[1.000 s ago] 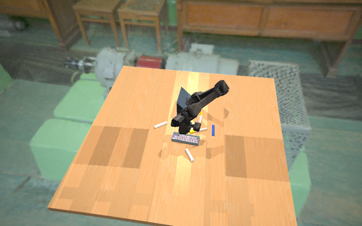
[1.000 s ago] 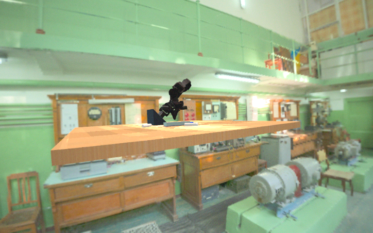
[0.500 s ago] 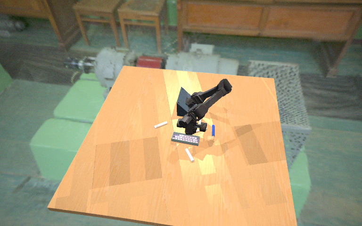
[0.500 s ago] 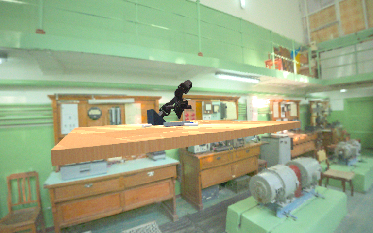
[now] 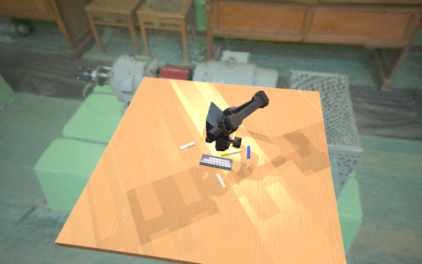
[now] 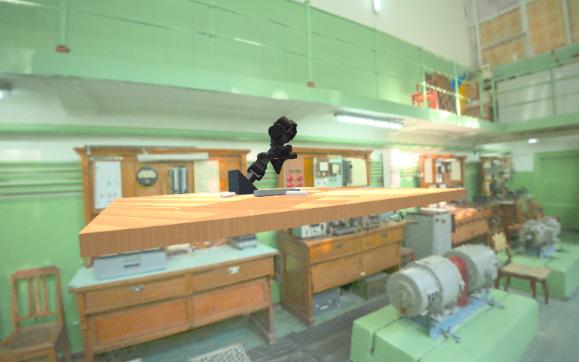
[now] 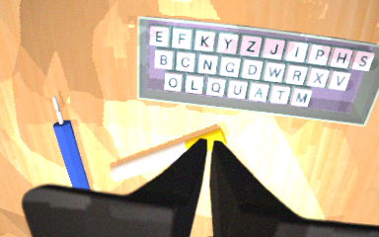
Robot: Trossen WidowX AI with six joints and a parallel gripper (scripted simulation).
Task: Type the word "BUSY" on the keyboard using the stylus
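My gripper tip is 50 mm past the blue stylus, 140 mm to the right of it and 90 mm above it. Also, from my gripper tip: stylus tip: 10 mm behind, 140 mm to the left, 90 mm below.
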